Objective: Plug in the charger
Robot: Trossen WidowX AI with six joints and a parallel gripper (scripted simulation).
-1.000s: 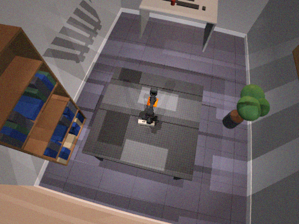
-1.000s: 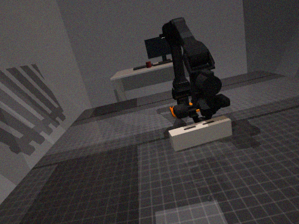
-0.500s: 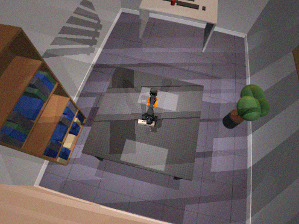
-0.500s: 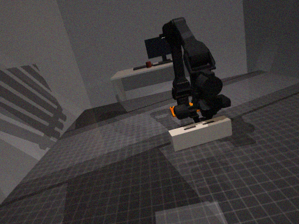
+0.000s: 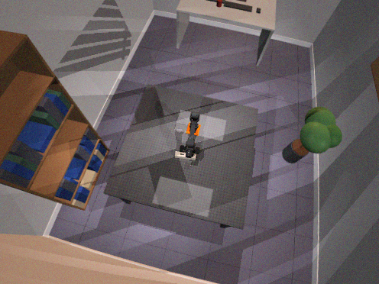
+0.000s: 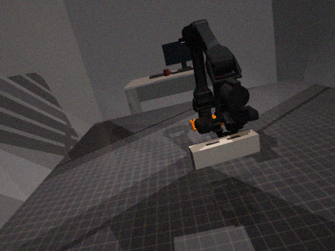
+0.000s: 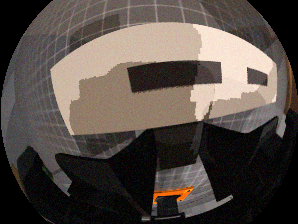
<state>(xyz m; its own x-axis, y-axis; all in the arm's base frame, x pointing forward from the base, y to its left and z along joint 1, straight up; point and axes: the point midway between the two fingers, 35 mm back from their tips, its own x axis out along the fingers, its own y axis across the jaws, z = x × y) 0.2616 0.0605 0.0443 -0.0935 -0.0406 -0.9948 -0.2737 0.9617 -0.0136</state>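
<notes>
Right now the charger is 20 mm ahead of my gripper tip, 10 mm to the left of it and 10 mm above it.
</notes>
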